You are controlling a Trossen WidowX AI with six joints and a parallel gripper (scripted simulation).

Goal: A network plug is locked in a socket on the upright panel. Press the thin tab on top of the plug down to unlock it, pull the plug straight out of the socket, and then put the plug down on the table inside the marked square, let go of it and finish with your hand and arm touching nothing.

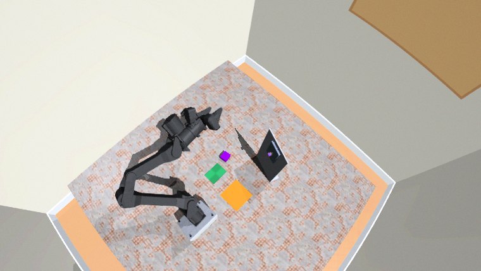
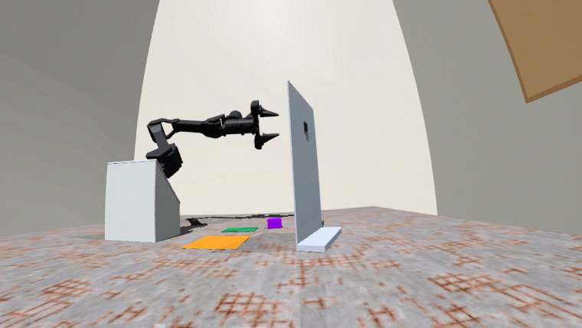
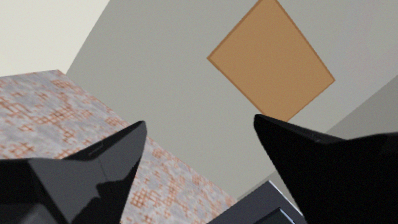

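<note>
The network plug lies 290 mm to the right of my gripper tip, 110 mm below it and 50 mm ahead of it. Also, from my gripper tip: green square: 370 mm below, 130 mm behind, 120 mm to the right; upright panel: 300 mm to the right, 220 mm below, 70 mm ahead; orange square: 370 mm below, 280 mm to the right, 150 mm behind.
</note>
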